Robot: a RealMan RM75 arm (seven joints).
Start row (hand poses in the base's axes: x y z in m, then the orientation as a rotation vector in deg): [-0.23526 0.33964 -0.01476 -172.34 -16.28 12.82]
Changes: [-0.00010 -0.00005 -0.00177 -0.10 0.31 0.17]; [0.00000 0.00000 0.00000 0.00 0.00 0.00]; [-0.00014 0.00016 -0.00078 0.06 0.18 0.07]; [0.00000 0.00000 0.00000 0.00 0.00 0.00]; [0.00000 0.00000 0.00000 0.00 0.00 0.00]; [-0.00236 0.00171 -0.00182 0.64 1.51 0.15]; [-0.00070 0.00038 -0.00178 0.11 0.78 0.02]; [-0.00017 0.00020 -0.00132 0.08 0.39 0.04]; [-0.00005 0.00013 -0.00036 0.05 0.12 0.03]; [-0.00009 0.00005 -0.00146 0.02 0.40 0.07]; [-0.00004 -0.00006 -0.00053 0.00 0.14 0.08]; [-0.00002 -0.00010 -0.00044 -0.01 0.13 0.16]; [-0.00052 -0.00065 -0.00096 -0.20 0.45 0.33]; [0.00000 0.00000 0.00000 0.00 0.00 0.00]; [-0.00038 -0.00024 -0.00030 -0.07 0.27 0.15]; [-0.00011 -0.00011 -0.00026 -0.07 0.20 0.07]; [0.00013 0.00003 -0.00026 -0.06 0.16 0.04]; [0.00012 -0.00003 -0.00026 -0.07 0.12 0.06]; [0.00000 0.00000 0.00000 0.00 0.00 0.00]
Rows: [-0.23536 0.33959 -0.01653 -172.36 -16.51 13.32]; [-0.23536 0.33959 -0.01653 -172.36 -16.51 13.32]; [-0.23550 0.33975 -0.01731 -172.26 -16.60 13.58]; [-0.23550 0.33975 -0.01731 -172.26 -16.60 13.58]; [-0.23550 0.33975 -0.01731 -172.26 -16.60 13.58]; [-0.23786 0.34146 -0.01913 -171.30 -16.70 15.70]; [-0.23856 0.34184 -0.02091 -171.01 -16.65 16.84]; [-0.23873 0.34204 -0.02223 -170.84 -16.67 17.40]; [-0.23878 0.34217 -0.02259 -170.76 -16.71 17.57]; [-0.23887 0.34222 -0.02405 -170.64 -16.77 18.17]; [-0.23891 0.34216 -0.02458 -170.60 -16.87 18.39]; [-0.23893 0.34206 -0.02502 -170.57 -17.09 18.60]; [-0.23945 0.34141 -0.02598 -170.63 -17.52 19.35]; [-0.23945 0.34141 -0.02598 -170.63 -17.52 19.35]; [-0.23983 0.34117 -0.02628 -170.62 -17.71 19.78]; [-0.23994 0.34106 -0.02654 -170.63 -17.79 20.10]; [-0.23981 0.34109 -0.02680 -170.64 -17.83 20.36]; [-0.23969 0.34106 -0.02706 -170.67 -17.90 20.56]; [-0.23969 0.34106 -0.02706 -170.67 -17.90 20.56]
